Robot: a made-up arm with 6 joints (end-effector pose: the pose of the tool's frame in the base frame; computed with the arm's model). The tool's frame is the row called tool.
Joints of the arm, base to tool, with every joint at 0 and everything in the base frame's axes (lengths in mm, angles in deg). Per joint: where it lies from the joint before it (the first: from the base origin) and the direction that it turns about. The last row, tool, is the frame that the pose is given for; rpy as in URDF.
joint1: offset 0 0 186.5 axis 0 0 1
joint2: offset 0 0 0 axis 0.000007 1 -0.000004
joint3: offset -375.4 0 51.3 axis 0.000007 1 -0.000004
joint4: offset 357.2 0 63 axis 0.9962 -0.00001 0.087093
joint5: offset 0 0 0 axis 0.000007 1 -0.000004
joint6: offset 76.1 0 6.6 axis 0.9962 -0.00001 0.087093
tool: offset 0 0 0 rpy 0 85 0
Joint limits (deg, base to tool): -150..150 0..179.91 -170..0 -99.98..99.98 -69.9..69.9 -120..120
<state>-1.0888 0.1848 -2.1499 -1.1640 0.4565 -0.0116</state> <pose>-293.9 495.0 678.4 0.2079 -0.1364 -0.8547 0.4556</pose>
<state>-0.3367 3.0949 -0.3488 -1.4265 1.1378 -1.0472</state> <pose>14.2 -77.7 -49.0 0.7295 -0.0859 -0.4203 0.5327</pose>
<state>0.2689 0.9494 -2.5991 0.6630 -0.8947 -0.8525</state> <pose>-300.7 -120.9 912.1 0.3526 -0.3435 0.0566 0.8686</pose>
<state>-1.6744 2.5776 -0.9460 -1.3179 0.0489 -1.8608</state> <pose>-43.7 -384.5 -92.8 0.6828 -0.7302 -0.0133 0.0208</pose>
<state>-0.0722 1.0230 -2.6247 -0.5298 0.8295 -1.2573</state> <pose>-185.1 -15.2 945.7 -0.0886 0.3455 -0.7414 0.5684</pose>
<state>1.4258 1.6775 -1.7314 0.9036 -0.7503 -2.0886</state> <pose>112.0 484.0 676.2 -0.3663 0.3248 -0.0851 0.8678</pose>
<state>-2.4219 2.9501 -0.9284 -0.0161 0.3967 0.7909</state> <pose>-170.8 -149.0 -196.7 -0.9283 0.0250 -0.2701 0.2545</pose>
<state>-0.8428 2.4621 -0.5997 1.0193 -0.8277 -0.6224</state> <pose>164.0 -256.0 -34.4 0.5131 0.7792 -0.3580 0.0380</pose>
